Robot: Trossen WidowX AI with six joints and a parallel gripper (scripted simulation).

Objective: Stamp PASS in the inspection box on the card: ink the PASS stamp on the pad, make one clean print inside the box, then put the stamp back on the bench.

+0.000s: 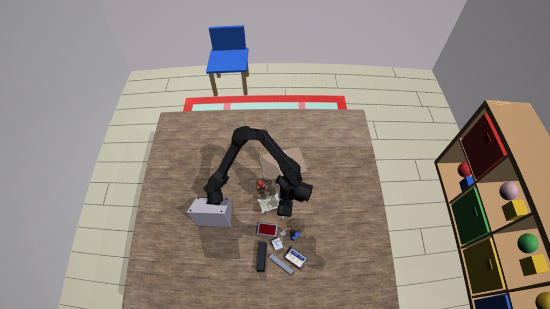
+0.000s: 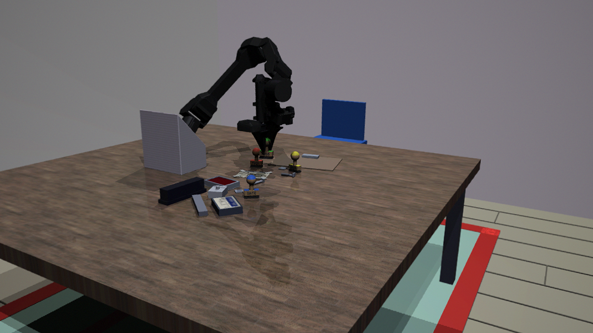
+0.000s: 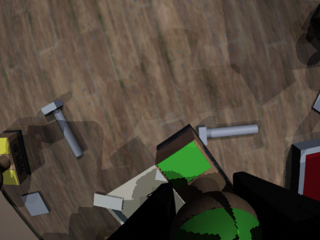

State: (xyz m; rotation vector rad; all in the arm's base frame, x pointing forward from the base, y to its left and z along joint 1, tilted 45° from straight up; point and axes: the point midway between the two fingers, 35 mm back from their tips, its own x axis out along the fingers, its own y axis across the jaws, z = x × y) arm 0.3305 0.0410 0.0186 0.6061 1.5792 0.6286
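Now: gripper tip 60 mm short of the blue-knob stamp, 130 mm to the left of it and 80 mm above it. From my gripper tip the other things lie so: yellow-knob stamp: 140 mm to the left, 80 mm below; white inspection card: 80 mm behind, 30 mm to the left, 100 mm below; green-knobbed PASS stamp: right at my gripper tip.
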